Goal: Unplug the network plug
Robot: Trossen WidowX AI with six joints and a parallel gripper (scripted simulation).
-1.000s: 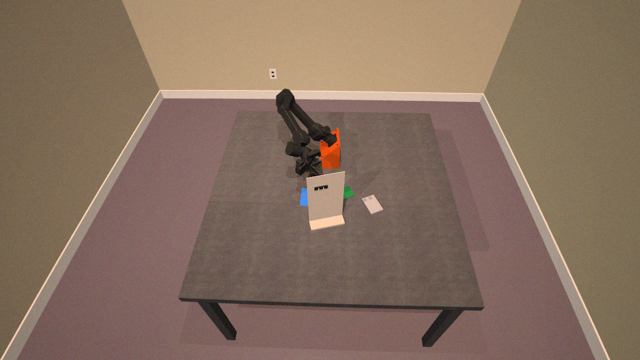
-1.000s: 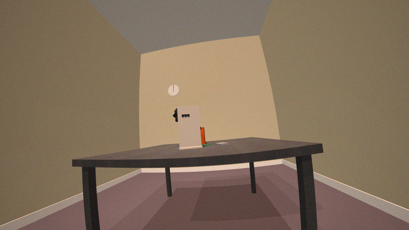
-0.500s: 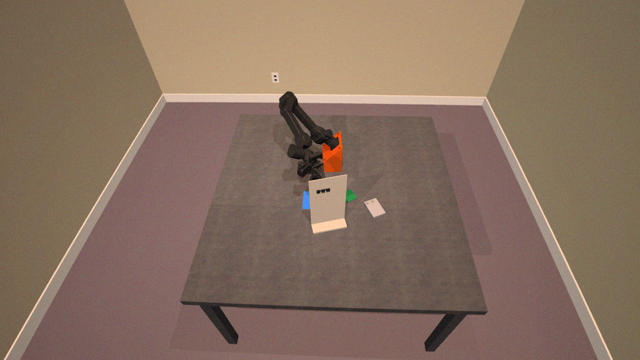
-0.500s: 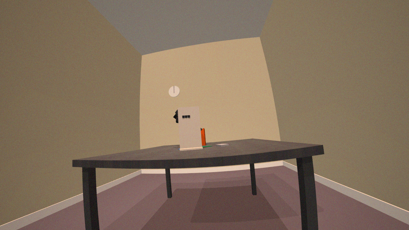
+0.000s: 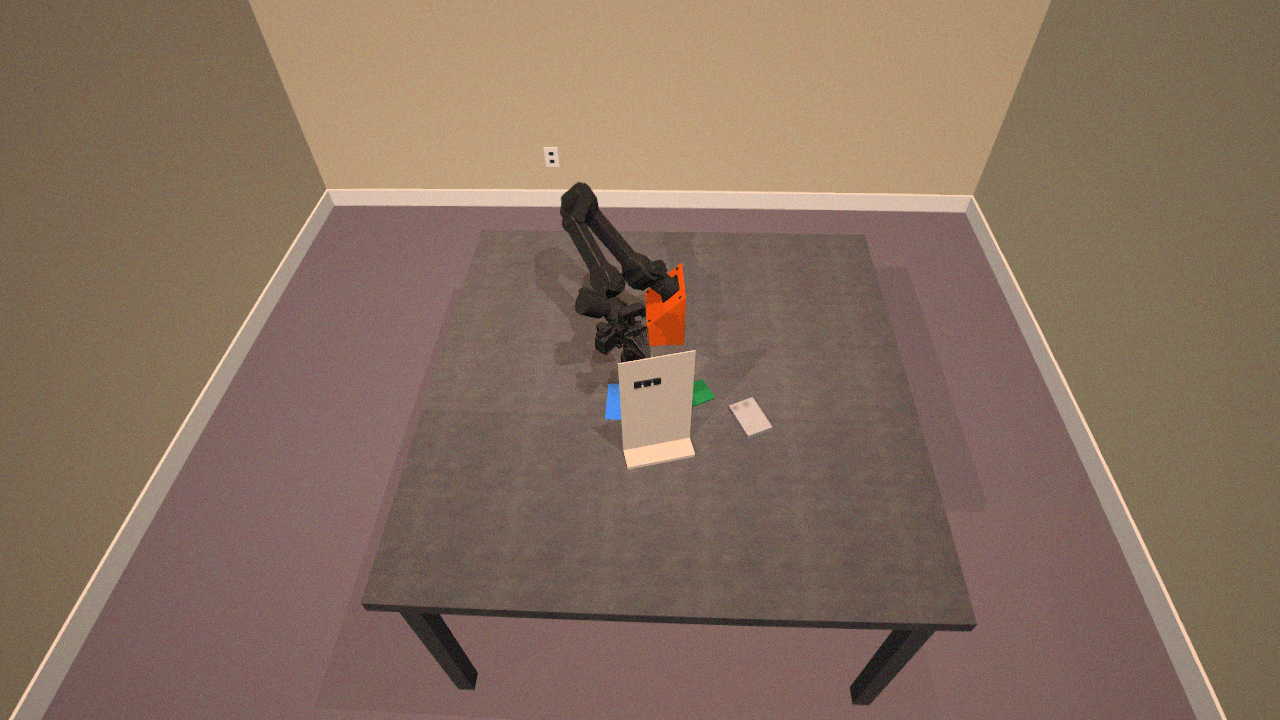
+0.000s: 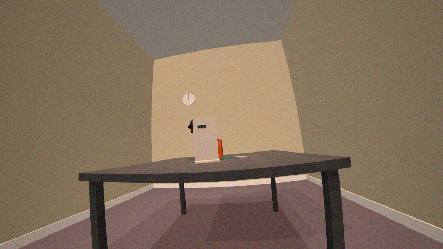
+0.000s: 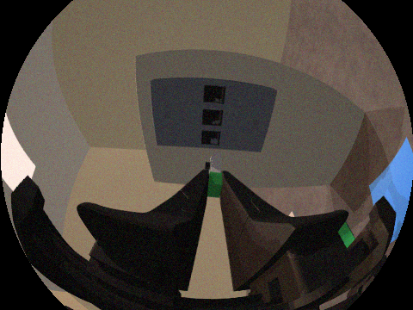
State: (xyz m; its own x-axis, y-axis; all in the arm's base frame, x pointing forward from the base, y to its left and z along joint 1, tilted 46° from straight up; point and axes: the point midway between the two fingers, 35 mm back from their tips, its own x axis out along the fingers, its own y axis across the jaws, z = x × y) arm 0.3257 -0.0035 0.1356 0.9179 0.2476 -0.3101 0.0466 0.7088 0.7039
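Now: gripper tip 80 mm past the blue square, 50 mm to the left of it and 250 mm above it. Also, from my gripper tip: beige panel: 70 mm ahead, 100 mm below; then green plug: right at my gripper tip.
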